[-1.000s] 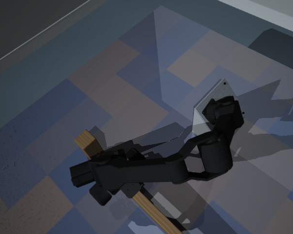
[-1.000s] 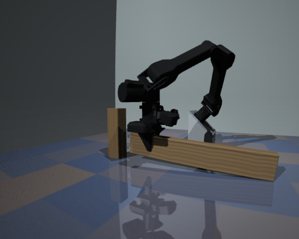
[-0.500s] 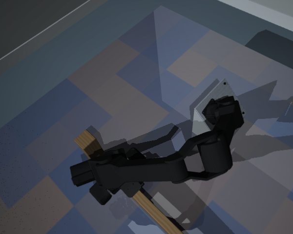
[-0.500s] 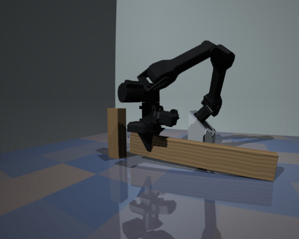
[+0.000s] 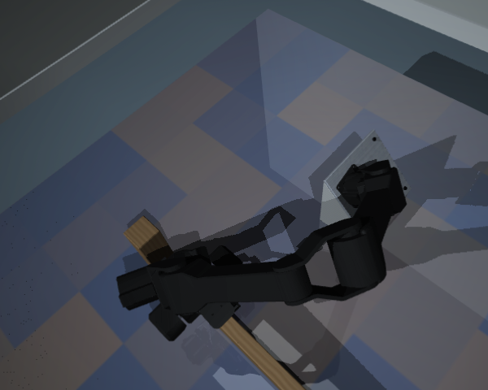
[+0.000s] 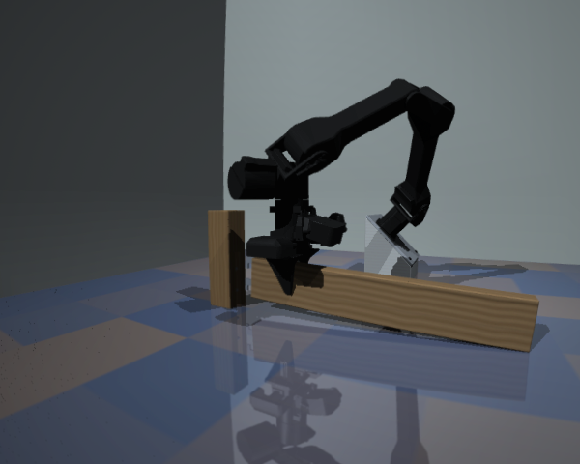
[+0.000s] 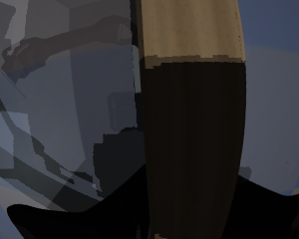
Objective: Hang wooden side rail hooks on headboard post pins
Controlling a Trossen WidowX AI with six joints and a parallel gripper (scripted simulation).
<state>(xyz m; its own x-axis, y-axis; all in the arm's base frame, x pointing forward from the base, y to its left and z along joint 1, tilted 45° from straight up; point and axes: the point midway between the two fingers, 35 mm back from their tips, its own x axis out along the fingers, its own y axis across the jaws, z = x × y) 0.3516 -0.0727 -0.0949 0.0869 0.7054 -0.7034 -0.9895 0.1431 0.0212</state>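
My gripper tip is 20 mm past the wooden headboard post, 140 mm to the left of it and 40 mm below it.
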